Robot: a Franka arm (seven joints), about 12 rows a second.
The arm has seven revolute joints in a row. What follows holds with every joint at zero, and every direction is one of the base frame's. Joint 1 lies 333.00 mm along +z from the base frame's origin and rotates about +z. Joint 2 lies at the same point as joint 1 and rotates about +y. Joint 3 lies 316.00 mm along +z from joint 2 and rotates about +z. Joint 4 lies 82.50 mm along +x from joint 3 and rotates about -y. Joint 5 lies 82.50 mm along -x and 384.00 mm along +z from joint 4 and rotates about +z. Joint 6 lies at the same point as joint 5 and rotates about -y. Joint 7 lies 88.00 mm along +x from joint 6 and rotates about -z. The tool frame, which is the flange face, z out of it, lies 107.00 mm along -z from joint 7; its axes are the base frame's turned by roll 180.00, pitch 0.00 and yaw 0.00 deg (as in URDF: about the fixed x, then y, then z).
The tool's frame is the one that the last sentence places.
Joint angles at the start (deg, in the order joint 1, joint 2, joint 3, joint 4, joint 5, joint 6, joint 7):
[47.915, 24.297, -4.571, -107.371, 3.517, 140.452, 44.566]
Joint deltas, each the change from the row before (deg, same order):
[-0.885, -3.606, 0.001, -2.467, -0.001, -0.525, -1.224]
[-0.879, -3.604, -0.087, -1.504, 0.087, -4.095, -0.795]
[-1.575, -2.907, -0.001, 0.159, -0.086, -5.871, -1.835]
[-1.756, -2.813, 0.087, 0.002, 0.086, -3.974, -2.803]
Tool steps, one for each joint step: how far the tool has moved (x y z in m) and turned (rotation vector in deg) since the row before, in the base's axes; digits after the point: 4 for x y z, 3 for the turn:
[-0.0014, -0.0155, 0.0202, 0.489, -0.387, 0.258]
[-0.0031, -0.0170, 0.0205, -1.069, 1.710, -0.179]
[0.0031, -0.0191, 0.0225, -1.672, 2.209, 0.467]
[0.0041, -0.0192, 0.0233, -0.488, 0.991, 1.210]

